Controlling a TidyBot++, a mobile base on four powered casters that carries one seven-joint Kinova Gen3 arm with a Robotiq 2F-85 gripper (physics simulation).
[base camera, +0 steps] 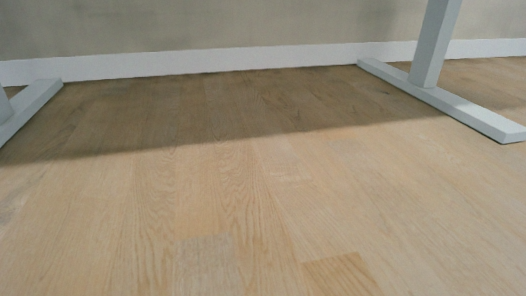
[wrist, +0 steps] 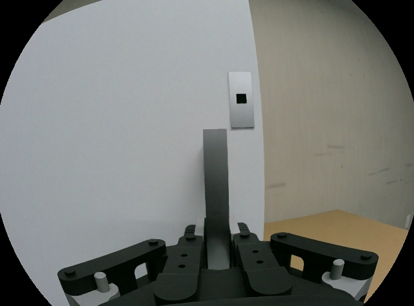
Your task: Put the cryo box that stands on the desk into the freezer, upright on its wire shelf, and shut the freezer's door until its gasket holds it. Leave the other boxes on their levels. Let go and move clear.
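Places are measured from the arm's base along level axes (x ahead, y left, z up), in metres.
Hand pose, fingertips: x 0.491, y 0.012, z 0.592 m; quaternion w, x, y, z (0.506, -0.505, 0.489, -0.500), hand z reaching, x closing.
Observation:
Each offset is from my fingertips to the top centre of the thing. "pt": to the spot under its first point.
The freezer's white door point(wrist: 115, 125) fills the left and middle of the wrist view. A grey upright bar handle point(wrist: 216, 170) stands out from its face, and a small metal plate point(wrist: 241, 116) with a black square is near the door's right edge. My gripper point(wrist: 215, 230) is shut on the handle, with one finger on each side of its lower part. The freezer's inside, its wire shelf and the cryo boxes do not show. The gasket is hidden, and I cannot tell whether the door is shut.
The tan desk top point(wrist: 345, 232) shows at the lower right of the wrist view, before a beige wall point(wrist: 335, 100). In the base view, a grey desk leg {pt dx +0.478, dy -0.576, dz -0.833 m} point(base camera: 434, 50) stands on a long foot at the right. Another grey foot {pt dx +0.391, dy +0.613, dz -0.955 m} point(base camera: 32, 102) is at the left.

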